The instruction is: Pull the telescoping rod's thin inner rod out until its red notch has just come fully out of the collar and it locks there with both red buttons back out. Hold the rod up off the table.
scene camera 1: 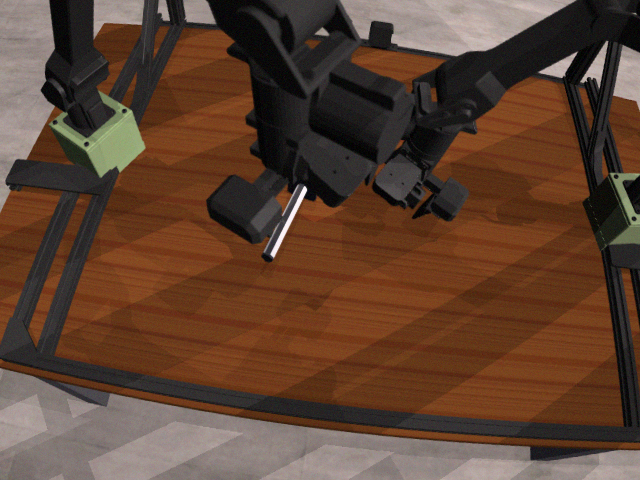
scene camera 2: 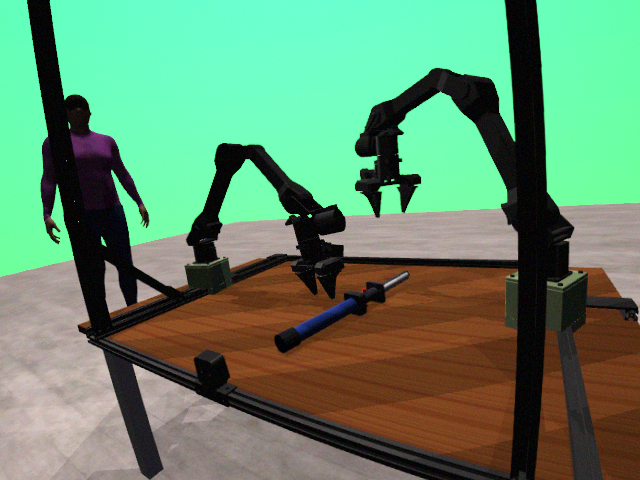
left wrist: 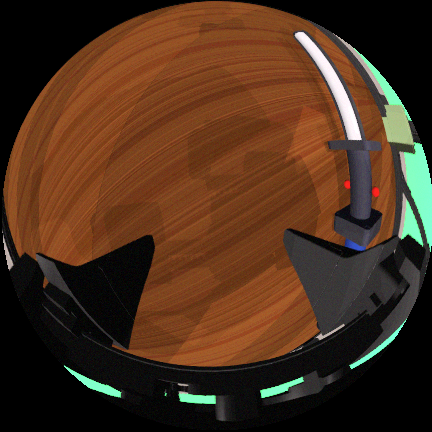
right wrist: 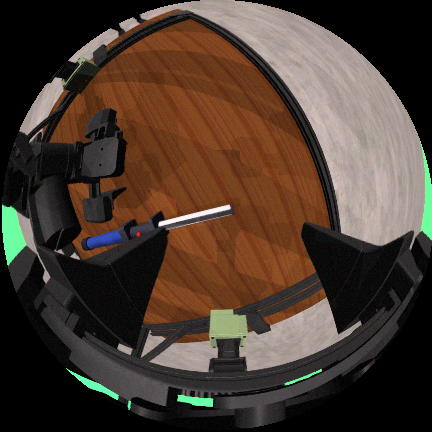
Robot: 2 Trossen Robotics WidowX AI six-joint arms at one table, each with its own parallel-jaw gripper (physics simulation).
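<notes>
The rod lies along the table, with a blue tube (scene camera 2: 325, 317) (right wrist: 104, 239), a black collar (left wrist: 360, 180) between two square flanges, and a thin silver inner rod (scene camera 1: 288, 222) (scene camera 2: 397, 280) (left wrist: 336, 90) (right wrist: 197, 217) sticking out. Two red buttons (left wrist: 347, 184) (left wrist: 376, 192) stand out on the collar's sides. No red notch shows on the inner rod. My left gripper (scene camera 2: 324, 294) (left wrist: 219, 239) is open and empty, low beside the rod. My right gripper (scene camera 2: 391, 212) (right wrist: 236, 232) is open and empty, high above the table; its arm hides the collar and tube in scene camera 1.
Black rails (scene camera 1: 330, 408) frame the wooden table (scene camera 1: 361, 330). A small black box (scene camera 1: 381, 34) (scene camera 2: 211, 367) stands on one edge rail. Green arm bases (scene camera 1: 98, 135) (scene camera 2: 208, 274) stand at the sides. Dark upright posts (scene camera 2: 528, 155) rise in scene camera 2. A person (scene camera 2: 93, 155) stands beyond the table.
</notes>
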